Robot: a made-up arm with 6 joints.
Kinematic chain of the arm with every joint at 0, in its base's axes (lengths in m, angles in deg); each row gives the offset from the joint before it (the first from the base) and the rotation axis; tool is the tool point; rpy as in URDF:
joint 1: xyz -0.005 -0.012 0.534 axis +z
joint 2: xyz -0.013 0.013 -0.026 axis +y
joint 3: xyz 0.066 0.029 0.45 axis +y
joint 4: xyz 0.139 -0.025 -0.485 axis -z
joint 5: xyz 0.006 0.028 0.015 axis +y
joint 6: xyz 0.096 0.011 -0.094 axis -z
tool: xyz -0.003 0.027 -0.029 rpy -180 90 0
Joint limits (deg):
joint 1: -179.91..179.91
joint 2: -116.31..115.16
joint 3: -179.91..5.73
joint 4: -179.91..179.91
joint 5: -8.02..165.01
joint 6: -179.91..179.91
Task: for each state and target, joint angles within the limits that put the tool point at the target. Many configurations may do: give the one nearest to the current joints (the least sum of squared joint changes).
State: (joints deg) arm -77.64 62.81 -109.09 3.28 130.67 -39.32
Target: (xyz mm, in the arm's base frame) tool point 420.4 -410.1 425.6
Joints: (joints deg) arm -50.95 44.64 -75.77 1.94 141.17 -38.85
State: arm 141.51 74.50 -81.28 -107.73 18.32 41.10
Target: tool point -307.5 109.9 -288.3
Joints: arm 146.96 104.06 -90.30 -105.35 21.87 42.48
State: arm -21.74 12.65 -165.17 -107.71 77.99 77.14
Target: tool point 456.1 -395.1 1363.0
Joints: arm -28.38 24.13 -155.64 -101.61 95.30 74.65
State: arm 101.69 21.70 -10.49 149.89 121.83 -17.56
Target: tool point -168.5 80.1 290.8
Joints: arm 107.52 40.50 5.73 108.69 112.27 -33.17
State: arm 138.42 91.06 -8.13 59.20 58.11 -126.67
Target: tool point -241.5 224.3 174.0
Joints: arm 121.06 44.24 -30.13 59.55 59.54 -125.62
